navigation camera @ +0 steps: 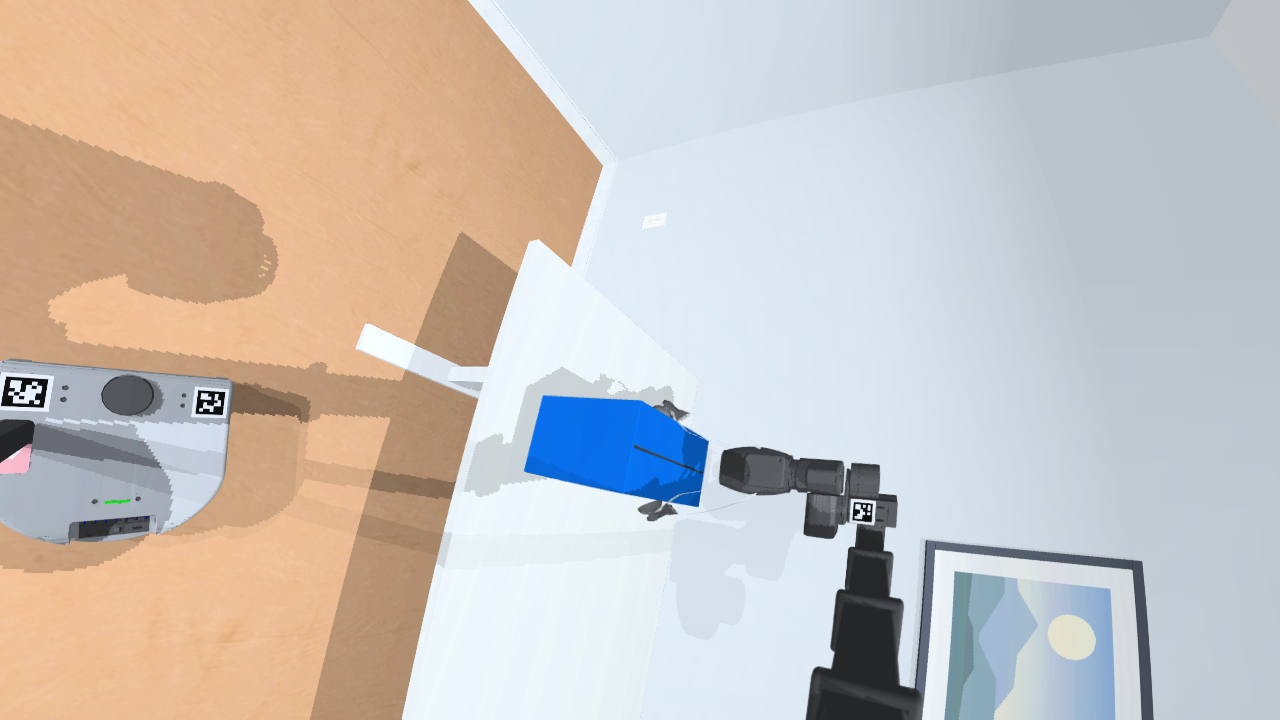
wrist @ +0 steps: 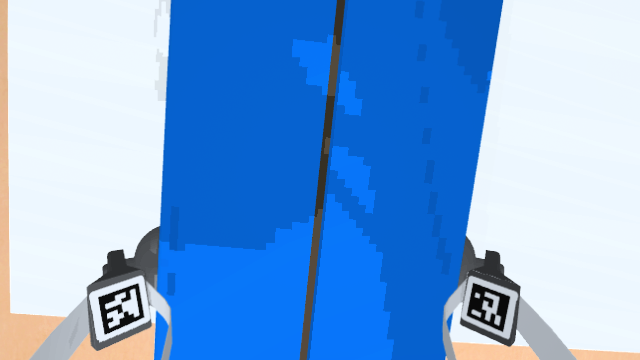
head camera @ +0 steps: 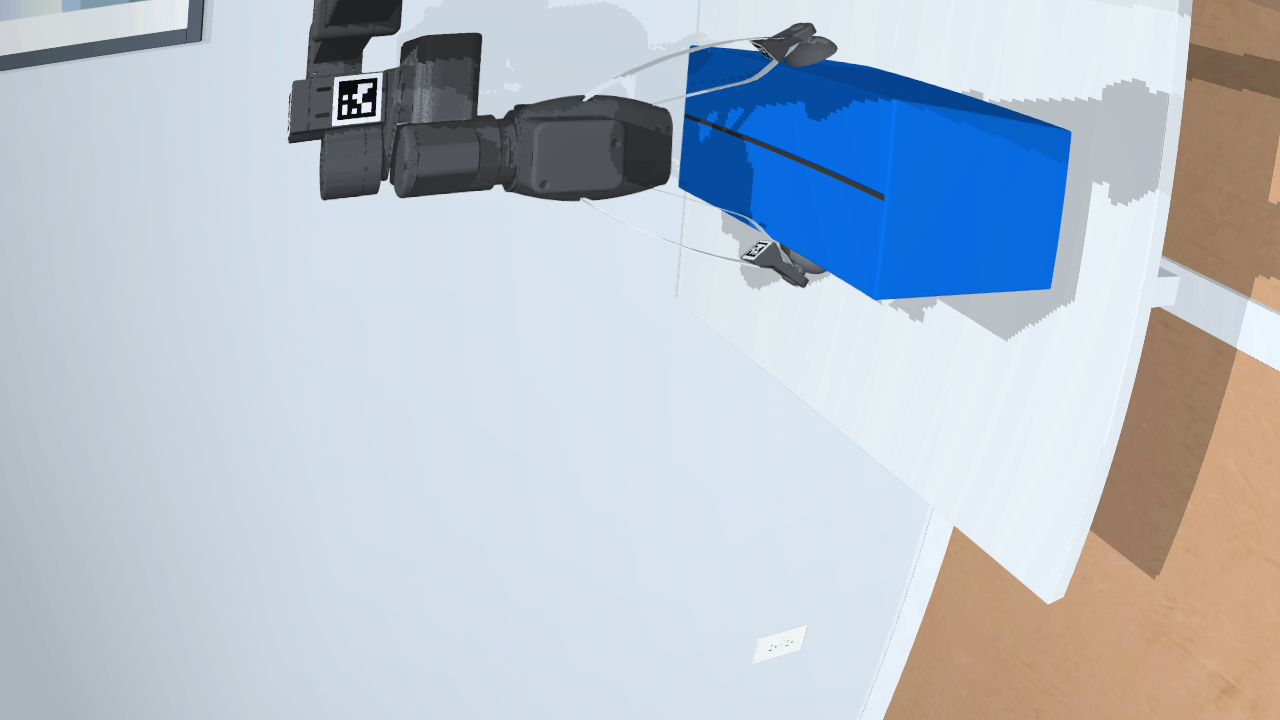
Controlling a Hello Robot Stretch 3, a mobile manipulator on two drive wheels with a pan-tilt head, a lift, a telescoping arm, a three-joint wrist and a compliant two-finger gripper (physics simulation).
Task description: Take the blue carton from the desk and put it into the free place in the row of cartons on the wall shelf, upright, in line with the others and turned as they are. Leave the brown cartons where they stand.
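Frame: origin at the robot's base, x ahead, y left, z up, level; metres.
Where they show: robot's base at its link origin: (navigation camera: pixel 129 393).
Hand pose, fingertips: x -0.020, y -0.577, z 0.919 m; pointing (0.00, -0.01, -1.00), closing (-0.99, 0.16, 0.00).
Note:
Each offset is from my fingertips to the top centre of the thing. Level surfaces: height alone.
The blue carton @[0.000 m left, 0.000 m ahead, 0.051 m up] (head camera: pixel 975 197) (navigation camera: pixel 581 447) (wrist: pixel 240 150) is a plain tall box with a dark line across its top. It looks roughly upright and is held a little above the white desk @[0.199 m down] (head camera: pixel 859 394) (navigation camera: pixel 501 626) (wrist: pixel 75 150), its shadow lying on the desk top. My gripper (head camera: pixel 798 156) (navigation camera: pixel 665 461) (wrist: pixel 308 254) points down over it and is shut on it, one finger on each side near its top. The fingers' inner pads are partly hidden by the carton in the wrist view. The wall shelf and the brown cartons do not show in these views.
The pale wall (head camera: pixel 447 447) (navigation camera: pixel 850 268) stands behind the desk, with an outlet @[0.864 m right, 0.887 m ahead, 0.462 m down] (head camera: pixel 779 644) (navigation camera: pixel 654 220). A framed picture (navigation camera: pixel 924 591) hangs beside the arm (navigation camera: pixel 866 617). My base (navigation camera: pixel 192 465) stands on the wooden floor @[0.919 m down] (navigation camera: pixel 358 179) in front of the desk. A white desk foot (navigation camera: pixel 402 351) juts out.

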